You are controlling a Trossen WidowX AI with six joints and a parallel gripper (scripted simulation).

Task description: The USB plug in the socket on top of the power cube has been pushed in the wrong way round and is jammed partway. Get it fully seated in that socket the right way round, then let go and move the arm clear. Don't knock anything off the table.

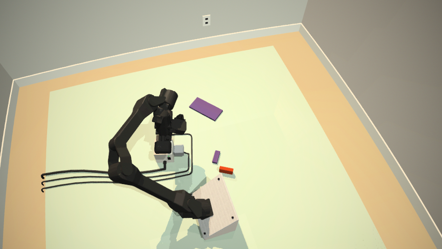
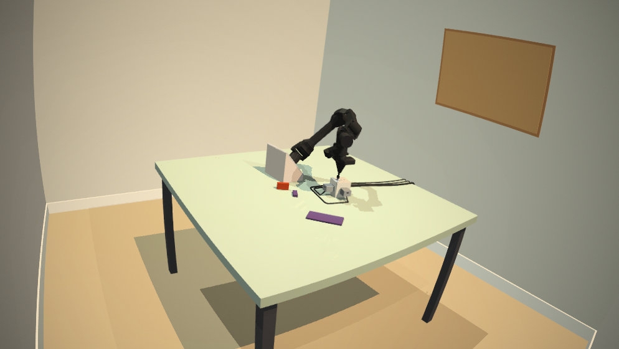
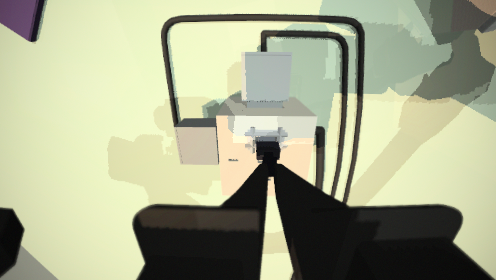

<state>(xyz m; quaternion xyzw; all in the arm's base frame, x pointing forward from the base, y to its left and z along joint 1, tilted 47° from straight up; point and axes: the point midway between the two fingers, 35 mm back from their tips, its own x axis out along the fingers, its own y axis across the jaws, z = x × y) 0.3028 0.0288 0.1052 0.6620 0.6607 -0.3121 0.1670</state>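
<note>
Right now the black USB plug is 20 mm below my gripper tip. The rest, counted from my gripper tip: orange block (140 mm behind, 220 mm to the right, 100 mm below); USB socket (40 mm below); purple slab (210 mm ahead, 210 mm to the right, 110 mm below).
</note>
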